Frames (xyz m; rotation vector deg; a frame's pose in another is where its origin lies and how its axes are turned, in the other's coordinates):
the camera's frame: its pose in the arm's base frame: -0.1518 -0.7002 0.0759 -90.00 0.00 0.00
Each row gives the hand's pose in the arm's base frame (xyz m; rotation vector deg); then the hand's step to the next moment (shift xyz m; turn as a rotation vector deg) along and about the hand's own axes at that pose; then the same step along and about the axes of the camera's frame.
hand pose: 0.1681 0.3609 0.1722 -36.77 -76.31 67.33
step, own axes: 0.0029 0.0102 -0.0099 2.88 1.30 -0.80
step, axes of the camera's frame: 0.0061 0.0100 0.0086 -0.06 0.19 3.25
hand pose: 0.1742 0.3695 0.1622 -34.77 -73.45 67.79
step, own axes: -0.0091 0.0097 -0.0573 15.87 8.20 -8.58
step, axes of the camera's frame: 0.0517 0.0265 0.0094 3.21 3.03 19.32
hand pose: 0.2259 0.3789 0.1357 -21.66 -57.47 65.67
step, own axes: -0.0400 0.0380 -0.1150 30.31 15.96 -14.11
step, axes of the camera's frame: 0.0694 0.1068 0.0061 4.10 4.77 36.51
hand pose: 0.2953 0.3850 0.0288 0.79 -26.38 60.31
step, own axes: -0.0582 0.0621 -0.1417 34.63 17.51 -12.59
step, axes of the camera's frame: -0.0250 0.1627 0.0151 4.02 2.11 40.54
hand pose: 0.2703 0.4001 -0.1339 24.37 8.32 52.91
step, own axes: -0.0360 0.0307 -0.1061 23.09 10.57 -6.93
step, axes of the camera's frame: -0.0763 0.0856 0.0186 3.94 0.54 26.02
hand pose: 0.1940 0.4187 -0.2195 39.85 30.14 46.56
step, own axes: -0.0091 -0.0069 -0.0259 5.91 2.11 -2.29
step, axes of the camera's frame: -0.0192 0.0208 -0.0015 0.95 0.92 6.55
